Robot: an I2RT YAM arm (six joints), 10 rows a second.
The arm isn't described. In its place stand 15 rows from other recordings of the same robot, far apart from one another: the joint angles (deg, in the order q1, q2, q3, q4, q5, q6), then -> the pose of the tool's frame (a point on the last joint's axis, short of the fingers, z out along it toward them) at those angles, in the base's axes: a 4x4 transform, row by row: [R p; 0 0 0 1], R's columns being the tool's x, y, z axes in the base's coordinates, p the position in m.
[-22.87 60.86 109.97 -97.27 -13.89 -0.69] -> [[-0.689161 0.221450 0.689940 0.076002], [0.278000 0.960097 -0.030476 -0.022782], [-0.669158 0.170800 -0.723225 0.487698], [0 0 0 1]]
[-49.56 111.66 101.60 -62.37 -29.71 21.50] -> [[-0.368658 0.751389 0.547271 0.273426], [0.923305 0.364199 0.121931 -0.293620], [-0.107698 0.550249 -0.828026 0.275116], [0 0 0 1]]
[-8.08 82.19 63.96 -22.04 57.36 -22.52] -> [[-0.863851 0.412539 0.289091 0.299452], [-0.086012 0.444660 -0.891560 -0.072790], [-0.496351 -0.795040 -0.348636 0.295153], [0 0 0 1]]
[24.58 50.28 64.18 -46.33 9.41 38.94] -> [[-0.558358 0.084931 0.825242 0.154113], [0.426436 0.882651 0.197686 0.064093], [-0.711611 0.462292 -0.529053 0.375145], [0 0 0 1]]
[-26.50 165.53 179.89 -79.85 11.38 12.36] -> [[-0.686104 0.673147 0.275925 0.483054], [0.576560 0.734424 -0.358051 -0.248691], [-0.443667 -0.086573 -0.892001 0.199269], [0 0 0 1]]
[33.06 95.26 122.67 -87.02 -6.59 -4.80] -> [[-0.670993 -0.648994 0.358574 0.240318], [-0.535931 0.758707 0.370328 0.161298], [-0.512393 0.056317 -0.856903 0.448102], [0 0 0 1]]
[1.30 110.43 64.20 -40.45 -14.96 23.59] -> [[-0.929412 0.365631 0.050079 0.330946], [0.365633 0.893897 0.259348 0.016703], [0.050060 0.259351 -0.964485 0.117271], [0 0 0 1]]
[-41.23 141.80 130.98 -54.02 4.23 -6.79] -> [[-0.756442 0.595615 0.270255 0.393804], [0.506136 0.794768 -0.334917 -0.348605], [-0.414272 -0.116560 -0.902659 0.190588], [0 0 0 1]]
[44.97 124.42 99.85 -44.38 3.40 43.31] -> [[-0.954036 -0.049482 0.295580 0.324339], [0.014822 0.977278 0.211443 0.321015], [-0.299326 0.206105 -0.931625 0.181747], [0 0 0 1]]
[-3.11 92.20 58.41 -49.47 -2.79 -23.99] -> [[-0.925679 -0.358876 0.119693 0.279658], [-0.356399 0.933378 0.042244 -0.013459], [-0.126879 -0.003554 -0.991912 0.182115], [0 0 0 1]]
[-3.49 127.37 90.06 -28.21 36.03 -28.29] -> [[-0.938551 -0.172952 0.298681 0.451947], [-0.326748 0.723988 -0.607517 -0.048542], [-0.111170 -0.667779 -0.736011 0.128982], [0 0 0 1]]
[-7.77 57.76 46.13 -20.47 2.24 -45.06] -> [[-0.490763 -0.254097 0.833419 0.221805], [-0.646896 0.747038 -0.153167 -0.031669], [-0.583676 -0.614304 -0.530993 0.287950], [0 0 0 1]]
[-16.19 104.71 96.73 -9.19 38.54 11.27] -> [[-0.123686 0.829950 0.543954 0.411851], [0.195086 0.557803 -0.806721 -0.142673], [-0.972956 0.006337 -0.230904 0.364189], [0 0 0 1]]
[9.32 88.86 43.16 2.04 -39.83 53.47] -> [[-0.872883 0.201216 0.444508 0.294433], [0.482083 0.496254 0.722031 0.071428], [-0.075305 0.844538 -0.530174 0.174048], [0 0 0 1]]
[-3.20 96.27 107.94 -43.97 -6.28 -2.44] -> [[-0.531467 -0.059510 0.844986 0.368732], [-0.012670 0.997976 0.062316 -0.016715], [-0.846984 0.022413 -0.531146 0.425788], [0 0 0 1]]
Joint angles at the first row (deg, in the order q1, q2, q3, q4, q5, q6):
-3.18, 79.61, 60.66, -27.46, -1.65, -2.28
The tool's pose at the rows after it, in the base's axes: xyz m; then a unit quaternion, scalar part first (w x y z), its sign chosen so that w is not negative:
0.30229 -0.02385 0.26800 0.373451 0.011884 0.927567 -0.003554
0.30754 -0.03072 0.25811 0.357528 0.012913 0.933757 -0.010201
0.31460 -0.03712 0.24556 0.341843 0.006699 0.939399 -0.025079
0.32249 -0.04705 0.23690 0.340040 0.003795 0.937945 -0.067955
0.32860 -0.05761 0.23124 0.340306 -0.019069 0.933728 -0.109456
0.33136 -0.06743 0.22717 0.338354 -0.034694 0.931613 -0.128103
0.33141 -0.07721 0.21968 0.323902 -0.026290 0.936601 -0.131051
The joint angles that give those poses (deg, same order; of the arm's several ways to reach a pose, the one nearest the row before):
-4.80, 80.53, 60.67, -26.33, -2.44, -2.35
-5.98, 82.65, 60.77, -26.26, -2.37, -3.49
-6.90, 85.32, 60.77, -25.39, -1.47, -5.54
-8.05, 87.61, 60.77, -22.63, 2.26, -8.43
-9.43, 89.34, 60.77, -19.77, 4.82, -13.61
-10.96, 90.46, 60.77, -18.15, 5.15, -17.21
-12.58, 91.75, 60.77, -18.39, 5.13, -17.69

